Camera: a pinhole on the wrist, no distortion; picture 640 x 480 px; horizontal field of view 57.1 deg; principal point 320.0 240.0 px. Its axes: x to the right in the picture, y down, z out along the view. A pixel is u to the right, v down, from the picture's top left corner.
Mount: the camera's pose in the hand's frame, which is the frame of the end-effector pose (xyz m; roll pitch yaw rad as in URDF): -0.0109 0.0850 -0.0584 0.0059 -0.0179 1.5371
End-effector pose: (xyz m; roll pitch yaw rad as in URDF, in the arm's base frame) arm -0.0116 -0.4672 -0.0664 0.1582 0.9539 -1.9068
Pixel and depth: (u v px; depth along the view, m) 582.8 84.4 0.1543
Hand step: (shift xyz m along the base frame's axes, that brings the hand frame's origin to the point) 0.0868 -0.1536 0.0420
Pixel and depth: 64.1 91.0 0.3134
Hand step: -0.1700 -0.1877 0.0851
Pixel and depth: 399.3 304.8 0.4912
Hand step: -0.0402 -0.3392 0.3103
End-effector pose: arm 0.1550 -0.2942 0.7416 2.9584 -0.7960 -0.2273
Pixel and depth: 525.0 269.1 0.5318
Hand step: 0.1965 -0.3985 -0.3147
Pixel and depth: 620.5 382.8 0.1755
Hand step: -0.0175 -0.1927 -0.0952
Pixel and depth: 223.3 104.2 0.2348
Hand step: 0.1282 -0.1032 -0.0846
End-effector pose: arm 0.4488 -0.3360 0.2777 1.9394 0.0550 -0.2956
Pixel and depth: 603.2 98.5 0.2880
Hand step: -0.0178 -0.3018 0.1143
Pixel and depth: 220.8 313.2 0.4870
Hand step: -0.1925 -0.3567 -0.1534
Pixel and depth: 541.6 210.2 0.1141
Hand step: -0.0264 -0.0943 0.0970
